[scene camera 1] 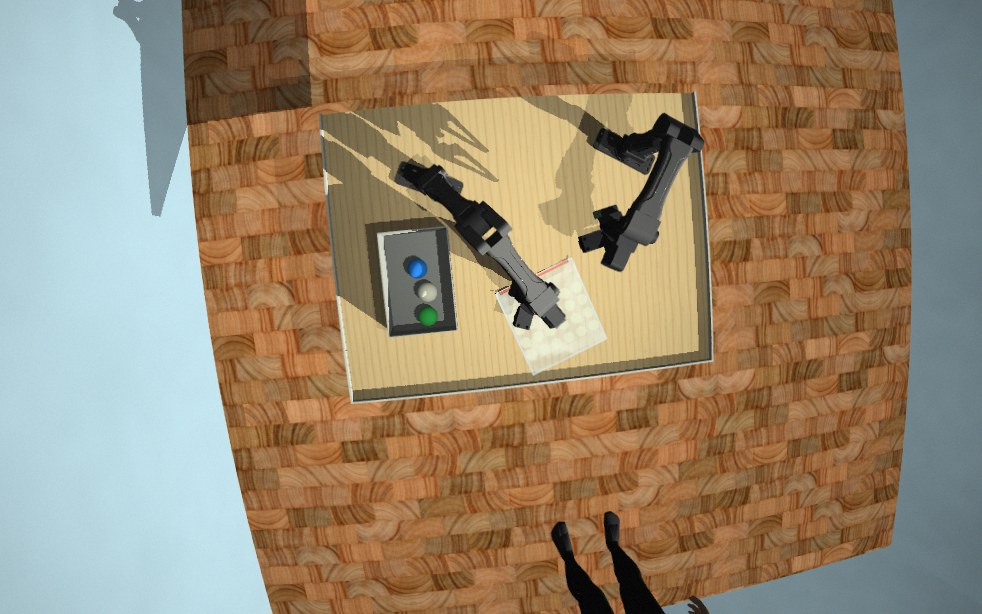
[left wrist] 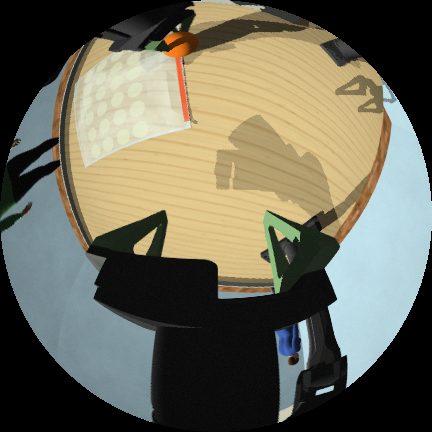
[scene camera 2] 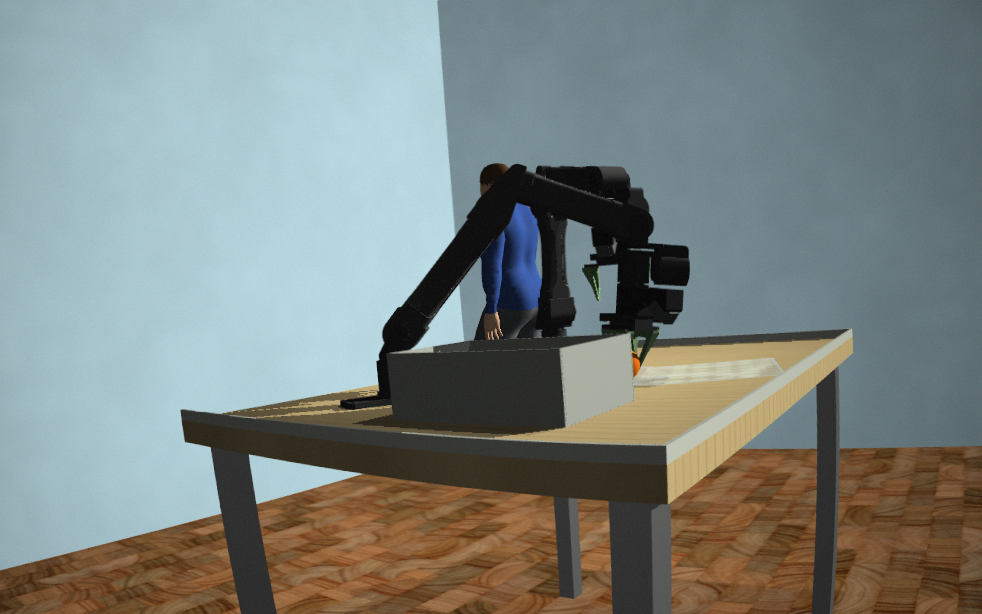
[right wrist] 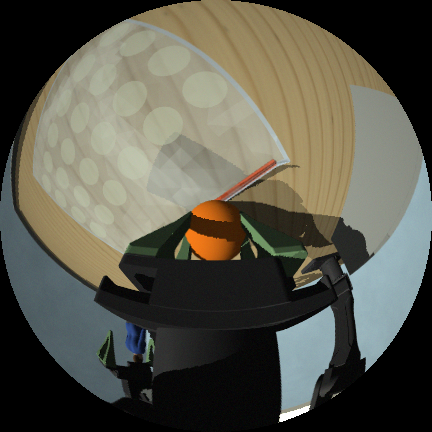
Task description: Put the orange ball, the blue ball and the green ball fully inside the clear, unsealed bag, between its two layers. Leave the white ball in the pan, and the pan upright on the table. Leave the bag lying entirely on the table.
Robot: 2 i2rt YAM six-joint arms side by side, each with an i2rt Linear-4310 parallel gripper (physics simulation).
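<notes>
The orange ball (scene camera 2: 635,364) (left wrist: 180,44) (right wrist: 216,231) is between the fingers of my right gripper (right wrist: 215,216), at the bag's red-striped edge. The clear bag (scene camera 1: 579,318) (scene camera 2: 709,370) (left wrist: 117,107) (right wrist: 130,97) lies flat on the table, its red edge towards the robot's side; part is hidden under my right arm. My left gripper (left wrist: 214,215) is open and empty, above the table to the right of the bag in scene camera 1. The blue ball (scene camera 1: 416,267), the white ball (scene camera 1: 427,291) and the green ball (scene camera 1: 427,315) lie in a row in the upright pan (scene camera 1: 452,289) (scene camera 2: 477,390).
The raised rim (scene camera 1: 528,383) runs round the table (scene camera 1: 651,318) (scene camera 2: 651,427). The pan's high walls stand left of the bag in scene camera 1. My right arm (scene camera 1: 517,267) reaches over the bag's left part. A person (scene camera 2: 517,260) stands behind the table in scene camera 2.
</notes>
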